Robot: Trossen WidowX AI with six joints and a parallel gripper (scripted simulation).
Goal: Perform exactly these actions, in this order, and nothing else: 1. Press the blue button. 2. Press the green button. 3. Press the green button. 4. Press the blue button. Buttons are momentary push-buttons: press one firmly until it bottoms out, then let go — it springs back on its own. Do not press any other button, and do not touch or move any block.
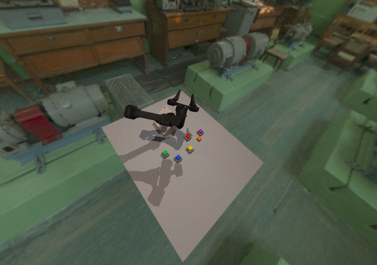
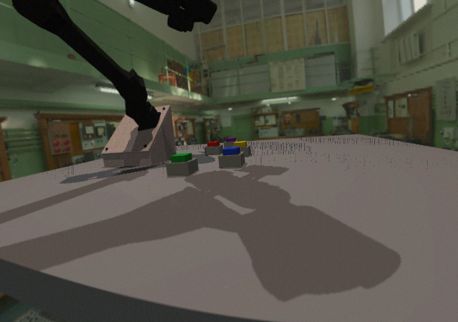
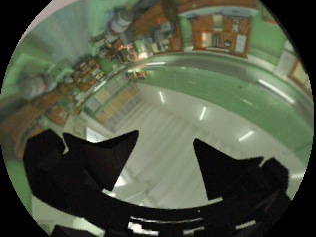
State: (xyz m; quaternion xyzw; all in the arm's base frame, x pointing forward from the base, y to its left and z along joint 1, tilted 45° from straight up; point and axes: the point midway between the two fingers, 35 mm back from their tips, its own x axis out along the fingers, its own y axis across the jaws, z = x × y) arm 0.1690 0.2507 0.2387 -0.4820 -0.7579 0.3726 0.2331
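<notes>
My gripper tip is 47 cm above the blue button, 15 cm to the left of it and 15 cm short of it. Round my gripper tip: yellow button 47 cm below, 15 cm ahead, 2 cm to the right; purple button 47 cm below, 17 cm to the left, 9 cm ahead; red button 47 cm below, 6 cm ahead, 4 cm to the left.
</notes>
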